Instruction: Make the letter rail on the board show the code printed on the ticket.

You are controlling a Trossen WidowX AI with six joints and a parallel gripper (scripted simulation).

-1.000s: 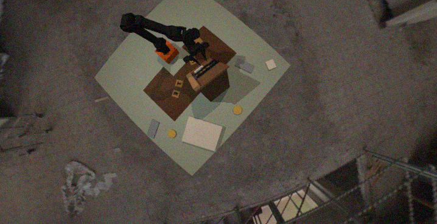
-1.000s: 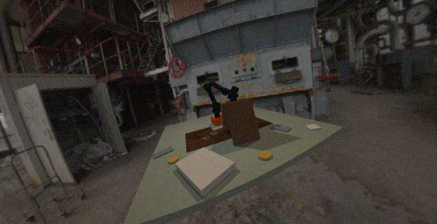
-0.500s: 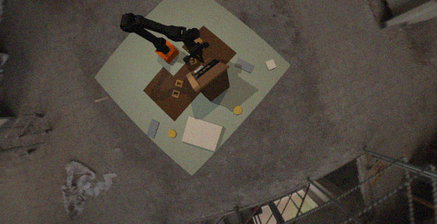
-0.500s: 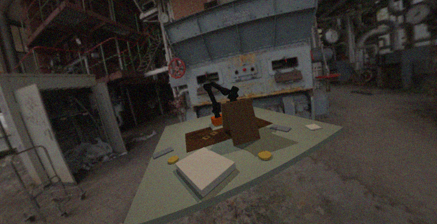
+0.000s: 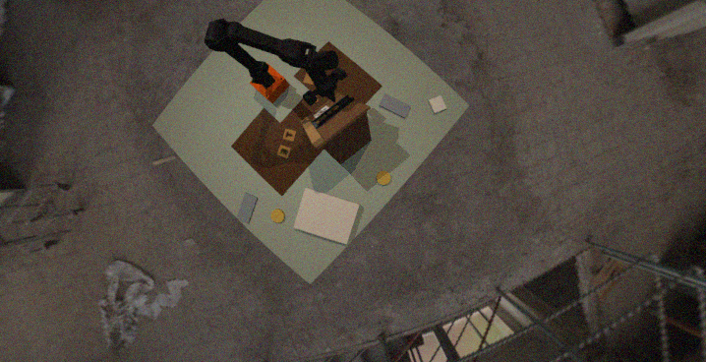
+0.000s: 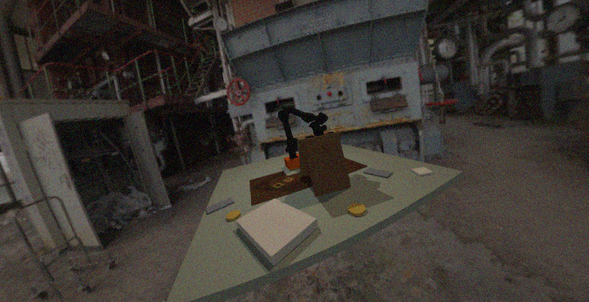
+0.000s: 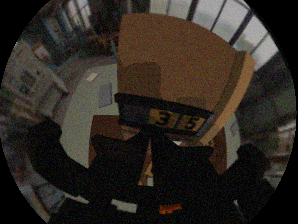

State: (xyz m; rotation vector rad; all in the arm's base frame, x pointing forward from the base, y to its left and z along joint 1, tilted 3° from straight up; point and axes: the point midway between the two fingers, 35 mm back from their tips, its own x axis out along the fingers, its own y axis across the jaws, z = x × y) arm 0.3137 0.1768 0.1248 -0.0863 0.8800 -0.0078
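The white ticket is 11 cm below my gripper tip, 6 cm to the right of it and 3 cm behind it. The rest, counted from my gripper tip: tan tile (26 cm behind, 17 cm below, 9 cm to the left); white slab (36 cm to the right, 36 cm ahead, 16 cm below); brown mat (18 cm below, 14 cm to the right, 14 cm behind).
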